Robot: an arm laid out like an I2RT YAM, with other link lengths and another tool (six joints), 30 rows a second.
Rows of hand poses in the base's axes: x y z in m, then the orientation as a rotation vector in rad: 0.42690 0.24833 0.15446 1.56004 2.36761 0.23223; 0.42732 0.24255 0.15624 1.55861 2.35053 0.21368; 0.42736 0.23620 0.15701 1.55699 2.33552 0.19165; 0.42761 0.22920 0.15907 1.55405 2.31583 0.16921; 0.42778 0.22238 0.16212 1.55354 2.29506 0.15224; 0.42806 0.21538 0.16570 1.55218 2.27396 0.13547; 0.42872 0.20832 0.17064 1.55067 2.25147 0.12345; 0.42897 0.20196 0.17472 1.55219 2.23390 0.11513; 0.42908 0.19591 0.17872 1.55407 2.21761 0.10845; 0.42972 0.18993 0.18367 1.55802 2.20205 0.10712; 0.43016 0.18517 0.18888 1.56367 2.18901 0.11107; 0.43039 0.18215 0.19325 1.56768 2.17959 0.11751; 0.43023 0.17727 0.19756 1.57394 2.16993 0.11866; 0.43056 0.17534 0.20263 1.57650 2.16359 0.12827; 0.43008 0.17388 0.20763 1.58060 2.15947 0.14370; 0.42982 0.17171 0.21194 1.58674 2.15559 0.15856; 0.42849 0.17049 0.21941 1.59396 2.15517 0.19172; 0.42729 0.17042 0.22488 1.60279 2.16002 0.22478; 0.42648 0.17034 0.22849 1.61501 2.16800 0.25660; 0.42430 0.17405 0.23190 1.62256 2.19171 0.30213
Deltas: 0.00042 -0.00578 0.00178 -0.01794 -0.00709 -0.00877; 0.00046 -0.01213 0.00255 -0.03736 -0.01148 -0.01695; 0.00071 -0.01913 0.00461 -0.05921 -0.01951 -0.02661; 0.00088 -0.02595 0.00766 -0.07720 -0.02883 -0.03754; 0.00116 -0.03295 0.01124 -0.09553 -0.03870 -0.04822; 0.00182 -0.04001 0.01618 -0.11152 -0.05116 -0.05903; 0.00207 -0.04637 0.02026 -0.12230 -0.05992 -0.06888; 0.00218 -0.05242 0.02426 -0.13147 -0.06813 -0.07820; 0.00282 -0.05840 0.02921 -0.13624 -0.07672 -0.08777; 0.00326 -0.06316 0.03442 -0.13615 -0.08460 -0.09652; 0.00349 -0.06618 0.03879 -0.13386 -0.09161 -0.10242; 0.00333 -0.07106 0.04310 -0.13400 -0.09575 -0.11025; 0.00366 -0.07299 0.04817 -0.12919 -0.10240 -0.11357; 0.00318 -0.07445 0.05317 -0.11933 -0.10878 -0.11600; 0.00292 -0.07662 0.05748 -0.10887 -0.11371 -0.11947; 0.00159 -0.07784 0.06495 -0.08523 -0.12189 -0.11977; 0.00039 -0.07791 0.07042 -0.05915 -0.12518 -0.11841; -0.00042 -0.07799 0.07403 -0.03146 -0.12379 -0.11748; -0.00260 -0.07428 0.07744 0.00825 -0.11749 -0.10505
